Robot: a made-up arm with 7 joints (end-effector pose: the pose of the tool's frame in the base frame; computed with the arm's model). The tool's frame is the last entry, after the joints. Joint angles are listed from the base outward.
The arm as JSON. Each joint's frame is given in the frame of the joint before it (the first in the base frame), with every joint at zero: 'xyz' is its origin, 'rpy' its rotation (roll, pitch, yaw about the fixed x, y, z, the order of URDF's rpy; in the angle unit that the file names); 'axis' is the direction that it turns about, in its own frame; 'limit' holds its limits. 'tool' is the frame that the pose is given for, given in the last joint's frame.
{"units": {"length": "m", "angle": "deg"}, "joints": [
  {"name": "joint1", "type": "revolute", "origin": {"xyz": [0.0, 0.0, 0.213], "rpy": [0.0, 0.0, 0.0]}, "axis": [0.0, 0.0, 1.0], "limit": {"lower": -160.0, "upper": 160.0}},
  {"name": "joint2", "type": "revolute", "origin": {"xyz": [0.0, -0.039, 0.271], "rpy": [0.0, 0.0, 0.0]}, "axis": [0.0, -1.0, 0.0], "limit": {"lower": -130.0, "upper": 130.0}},
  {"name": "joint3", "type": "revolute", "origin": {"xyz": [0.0, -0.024, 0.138], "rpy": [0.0, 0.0, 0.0]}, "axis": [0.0, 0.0, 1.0], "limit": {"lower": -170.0, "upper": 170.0}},
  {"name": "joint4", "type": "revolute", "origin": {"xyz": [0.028, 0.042, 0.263], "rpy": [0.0, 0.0, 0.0]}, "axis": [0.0, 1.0, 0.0], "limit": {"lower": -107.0, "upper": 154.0}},
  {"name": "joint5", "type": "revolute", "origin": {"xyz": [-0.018, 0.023, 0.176], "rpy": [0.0, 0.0, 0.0]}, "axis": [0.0, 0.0, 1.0], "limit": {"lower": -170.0, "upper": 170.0}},
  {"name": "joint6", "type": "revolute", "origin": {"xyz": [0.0, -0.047, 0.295], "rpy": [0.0, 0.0, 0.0]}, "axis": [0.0, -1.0, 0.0], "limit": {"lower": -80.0, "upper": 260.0}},
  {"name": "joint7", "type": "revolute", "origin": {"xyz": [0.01, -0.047, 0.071], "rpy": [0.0, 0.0, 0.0]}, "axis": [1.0, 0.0, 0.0], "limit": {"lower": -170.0, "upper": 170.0}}
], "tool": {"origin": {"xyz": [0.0, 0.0, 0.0], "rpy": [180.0, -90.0, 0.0]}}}
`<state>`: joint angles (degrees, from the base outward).
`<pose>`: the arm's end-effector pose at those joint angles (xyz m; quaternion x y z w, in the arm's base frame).
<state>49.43 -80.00 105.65 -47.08 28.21 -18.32 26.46</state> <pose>0.8125 0.3693 0.5344 -0.3804 -0.0407 0.3159 0.8682</pose>
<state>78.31 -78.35 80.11 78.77 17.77 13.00 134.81</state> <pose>-0.3704 0.6039 0.4655 0.6912 -0.0064 -0.4420 0.5717</pose>
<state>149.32 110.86 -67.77 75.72 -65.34 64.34 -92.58</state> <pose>0.8518 0.0615 0.4950 -0.4582 -0.5535 -0.6906 0.0818</pose>
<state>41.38 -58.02 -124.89 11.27 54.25 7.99 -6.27</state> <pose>0.6957 0.3122 1.0580 0.7854 0.1111 0.4275 0.4336</pose>
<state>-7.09 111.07 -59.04 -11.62 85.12 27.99 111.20</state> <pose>-0.8866 0.0709 0.1670 0.0236 -0.4877 -0.5994 0.6343</pose>
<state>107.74 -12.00 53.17 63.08 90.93 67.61 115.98</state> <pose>-0.4620 0.2882 0.9703 0.5422 -0.1345 -0.8026 0.2093</pose>
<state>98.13 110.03 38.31 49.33 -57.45 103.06 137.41</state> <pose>-0.0588 -0.8373 0.3795 0.5855 -0.3067 0.0199 0.7502</pose>
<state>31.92 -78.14 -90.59 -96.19 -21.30 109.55 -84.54</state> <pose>0.0111 0.4196 0.5252 -0.7757 0.0676 0.5407 0.3182</pose>
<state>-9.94 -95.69 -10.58 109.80 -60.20 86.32 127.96</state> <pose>0.2893 -0.1345 -0.0853 0.7471 -0.6103 -0.1488 0.2174</pose>
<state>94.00 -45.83 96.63 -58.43 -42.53 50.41 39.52</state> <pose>0.5114 0.4685 0.8655 -0.5765 0.2412 0.0703 0.7775</pose>
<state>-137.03 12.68 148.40 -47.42 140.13 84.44 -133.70</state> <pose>-0.1904 0.2071 1.3052 0.3524 -0.0664 -0.9197 0.1597</pose>
